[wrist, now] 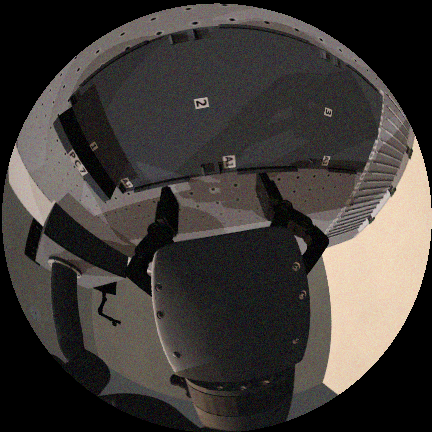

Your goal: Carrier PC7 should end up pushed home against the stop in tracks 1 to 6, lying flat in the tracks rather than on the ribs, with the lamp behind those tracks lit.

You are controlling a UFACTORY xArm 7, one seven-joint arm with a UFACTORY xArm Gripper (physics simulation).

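Frame: origin at the arm's base, x ahead, y left, z up, level; millimetres.
Where they show: gripper, fingertip midpoint: [214,185]; arm's base, link origin: [63,266].
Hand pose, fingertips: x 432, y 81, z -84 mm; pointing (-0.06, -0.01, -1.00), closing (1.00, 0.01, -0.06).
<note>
Things, the pixels of their top centre, and the offset from my fingertips. "spot": a spot on its surface instead. Level surfaces: height alone.
- Carrier PC7, surface spot: [88,156] spot: 102 mm back, 80 mm left, 10 mm up
- pale ribbed strip, surface spot: [367,192] spot: 305 mm ahead, 44 mm right, 9 mm down
- dark panel, top centre: [280,105] 50 mm ahead, 84 mm left, 20 mm up
- perforated grey surface, surface height: 9 mm down
Carrier PC7 [88,156] is a long black block with a white PC7 label, at the left end of a big dark panel in the wrist view. My gripper [214,185] is open and empty, its two black fingers apart over the perforated surface near the panel's lower edge. The carrier is to the left of the fingers and apart from them. A pale ribbed strip [367,192] with many narrow slots runs along the right edge; I cannot read track numbers on it. Small dark pieces sit on its outer edge. I cannot make out a lit lamp.
The dark panel [240,110] carries labels 1, 2, 3 and A1, with small dark blocks along its edges. A perforated grey surface [212,205] lies around it. Parts of the arm [65,305] show at lower left. A pale beige area [380,280] is at the right.
</note>
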